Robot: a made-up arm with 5 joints.
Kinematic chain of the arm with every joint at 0, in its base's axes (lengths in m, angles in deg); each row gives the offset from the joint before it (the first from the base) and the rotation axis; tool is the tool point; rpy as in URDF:
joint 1: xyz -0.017 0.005 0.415 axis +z
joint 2: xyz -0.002 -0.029 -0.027 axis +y
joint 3: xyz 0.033 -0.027 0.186 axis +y
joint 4: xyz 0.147 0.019 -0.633 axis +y
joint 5: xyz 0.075 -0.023 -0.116 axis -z
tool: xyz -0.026 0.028 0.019 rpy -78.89 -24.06 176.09
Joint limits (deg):
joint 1: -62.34..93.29
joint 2: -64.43..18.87
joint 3: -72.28..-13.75
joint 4: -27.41..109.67
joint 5: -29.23..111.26
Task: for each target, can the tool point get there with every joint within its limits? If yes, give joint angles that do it. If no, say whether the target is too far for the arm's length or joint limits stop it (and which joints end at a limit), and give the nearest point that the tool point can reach.
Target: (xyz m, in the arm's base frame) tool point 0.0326 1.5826 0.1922
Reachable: no: too far | nearest point 0.0092 0.8382 0.2845 | short by 0.751 m
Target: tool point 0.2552 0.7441 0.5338
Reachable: yes | joints 71.48 -6.31 -66.04 19.74 59.12
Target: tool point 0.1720 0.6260 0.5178
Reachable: yes | joints 75.00 -50.50 -25.22 24.10 45.14
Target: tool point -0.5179 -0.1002 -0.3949
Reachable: no: joint limits stop it (at a limit: joint 1, joint 2, joint 3, joint 5) | nearest point -0.0238 -0.0810 -0.1919 | short by 0.535 m
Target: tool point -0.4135 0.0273 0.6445
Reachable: no: joint limits stop it (at a limit: joint 1, joint 2, joint 4) | nearest point -0.0071 0.3744 0.8805 | short by 0.584 m
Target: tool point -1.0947 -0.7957 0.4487
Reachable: no: too far | nearest point 0.1616 -0.4398 0.4124 | short by 1.306 m
